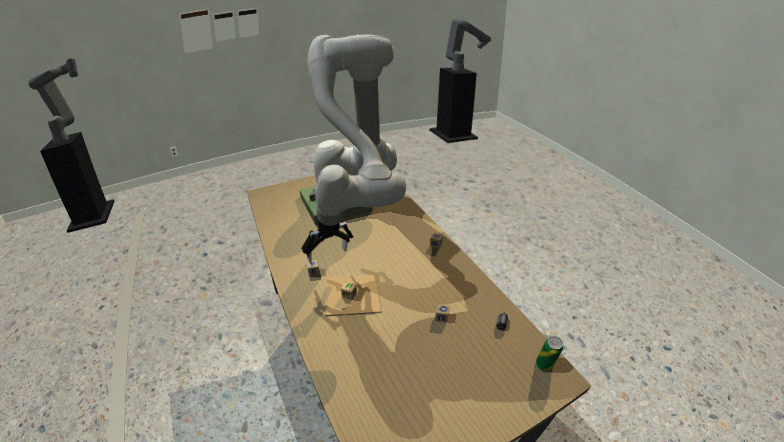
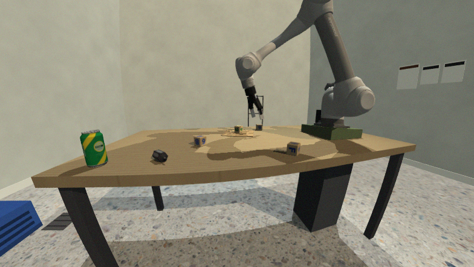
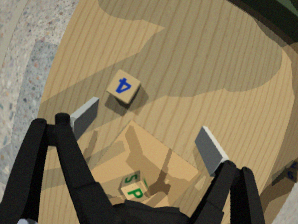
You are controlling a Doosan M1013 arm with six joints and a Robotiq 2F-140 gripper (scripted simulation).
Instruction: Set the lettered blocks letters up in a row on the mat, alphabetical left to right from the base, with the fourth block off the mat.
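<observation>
Right now my hand is 49 cm to the right of the D block and 8 cm above it. The rest, counted from my hand: blue-lettered block 38 cm ahead, 30 cm to the left, 8 cm below; then tan mat 14 cm ahead, 10 cm below, 4 cm to the left; then black object 50 cm ahead, 48 cm to the left, 9 cm below.
</observation>
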